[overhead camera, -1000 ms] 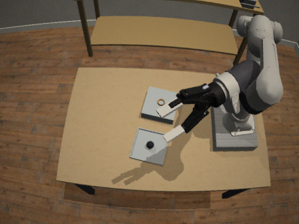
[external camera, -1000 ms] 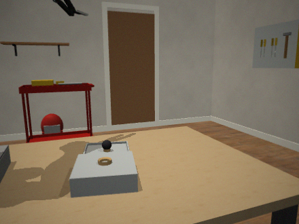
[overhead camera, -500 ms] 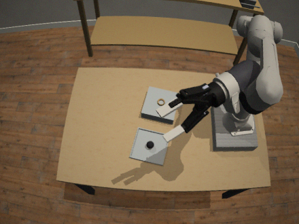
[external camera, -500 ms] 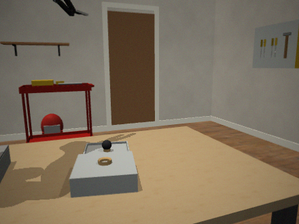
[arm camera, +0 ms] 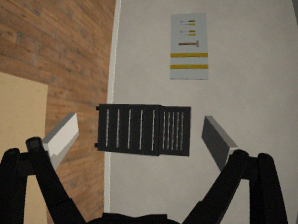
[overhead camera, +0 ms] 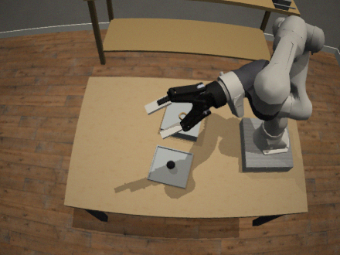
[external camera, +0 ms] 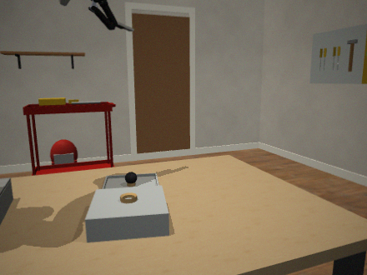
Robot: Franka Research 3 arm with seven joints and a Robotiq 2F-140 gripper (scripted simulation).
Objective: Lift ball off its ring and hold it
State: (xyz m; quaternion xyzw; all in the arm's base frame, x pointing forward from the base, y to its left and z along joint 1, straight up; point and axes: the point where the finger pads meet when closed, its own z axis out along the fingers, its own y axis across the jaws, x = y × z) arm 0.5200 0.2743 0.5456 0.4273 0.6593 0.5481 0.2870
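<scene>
Right now my hand is 580 mm above the black ball, 100 mm to the left of it and 50 mm past it. Round my hand: shallow grey tray: 610 mm below, 100 mm to the right, 50 mm behind; then grey stand: 570 mm below, 360 mm to the right, 80 mm behind.
</scene>
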